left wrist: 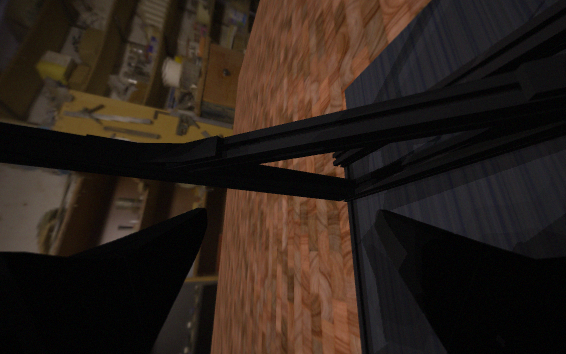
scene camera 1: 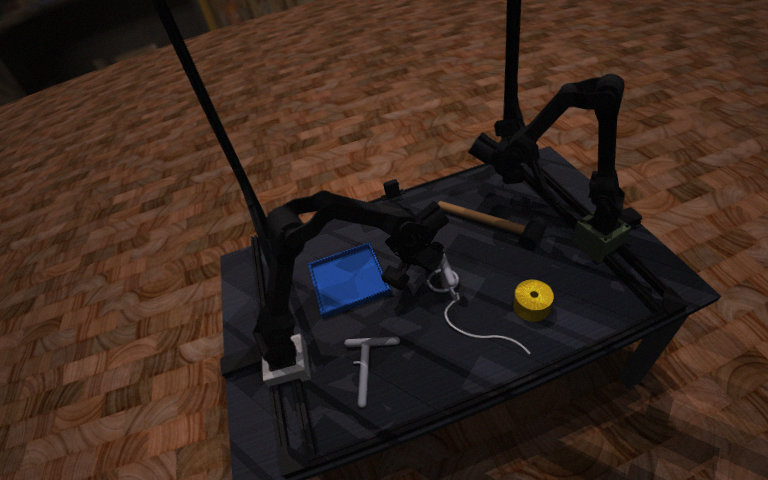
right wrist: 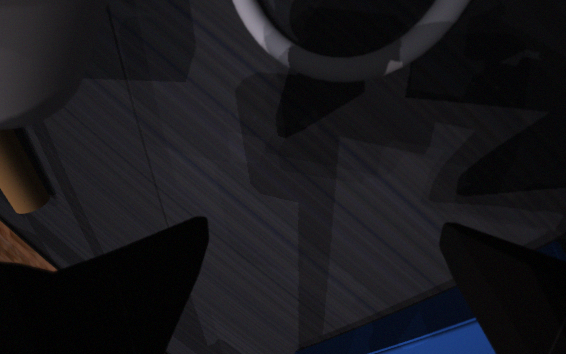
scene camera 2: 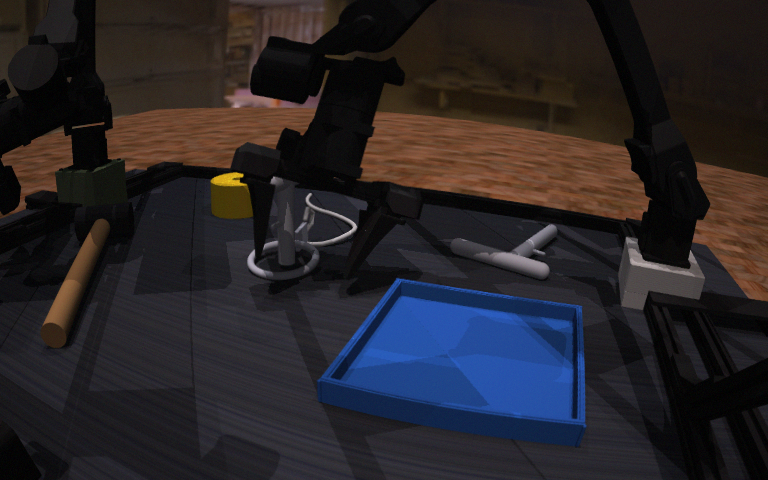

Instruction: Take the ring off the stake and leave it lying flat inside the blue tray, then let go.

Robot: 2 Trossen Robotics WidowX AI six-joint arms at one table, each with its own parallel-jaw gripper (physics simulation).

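Places are measured from the left arm's base along level axes (x ahead, y left, z up), in centimetres.
Where they show: left gripper, fingertip midpoint: (left wrist: 292, 217); right gripper, fingertip midpoint: (scene camera 1: 412, 263) (right wrist: 324, 231) (scene camera 2: 302, 268); left arm's base, origin of the base link: (scene camera 1: 604, 223) (scene camera 2: 89, 165); right arm's base, origin of the base link: (scene camera 1: 281, 356) (scene camera 2: 663, 255).
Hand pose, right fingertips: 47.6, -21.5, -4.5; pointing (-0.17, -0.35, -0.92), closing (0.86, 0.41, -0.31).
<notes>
Things, the pixels of their centre, and the offset from my right fingertips, as dx, dy, dz.
- white ring, body centre: (scene camera 2: 287, 252) (scene camera 1: 445, 283) -4.6, +9.3, -2.4
- standing T-shaped grey stake, body centre: (scene camera 2: 293, 238) (scene camera 1: 446, 284) -4.3, +10.5, -1.1
- blue tray, body centre: (scene camera 2: 474, 350) (scene camera 1: 347, 277) +16.7, -7.7, -2.4
- second T-shaped stake, body centre: (scene camera 2: 523, 242) (scene camera 1: 370, 371) +23.5, +20.9, -2.5
- yellow spool, body centre: (scene camera 2: 238, 194) (scene camera 1: 533, 300) -18.8, +26.7, -1.0
- wooden-handled hammer, body centre: (scene camera 2: 85, 261) (scene camera 1: 487, 219) -27.8, -3.1, -1.5
The white ring (scene camera 1: 428, 281) (scene camera 2: 277, 275) (right wrist: 345, 70) lies low around the foot of the standing T-shaped grey stake (scene camera 1: 447, 271) (scene camera 2: 286, 226). The end of its crossbar shows at the upper left of the right wrist view. My right gripper (scene camera 2: 304, 266) (right wrist: 324, 231) is open and empty, low beside the stake; in scene camera 2 one finger is in front of the ring's left side and the other is right of the ring. The blue tray (scene camera 1: 348, 280) (scene camera 2: 453, 350) (right wrist: 440, 342) is empty. My left gripper (left wrist: 292, 217) is open and empty, away from the ring.
A white cord (scene camera 1: 495, 337) (scene camera 2: 353, 226) trails from the ring. A second T-shaped stake (scene camera 1: 364, 373) (scene camera 2: 501, 261) lies on the table. A yellow spool (scene camera 1: 532, 311) (scene camera 2: 223, 198) and a wooden-handled hammer (scene camera 1: 481, 217) (scene camera 2: 79, 283) (right wrist: 22, 185) are nearby.
</notes>
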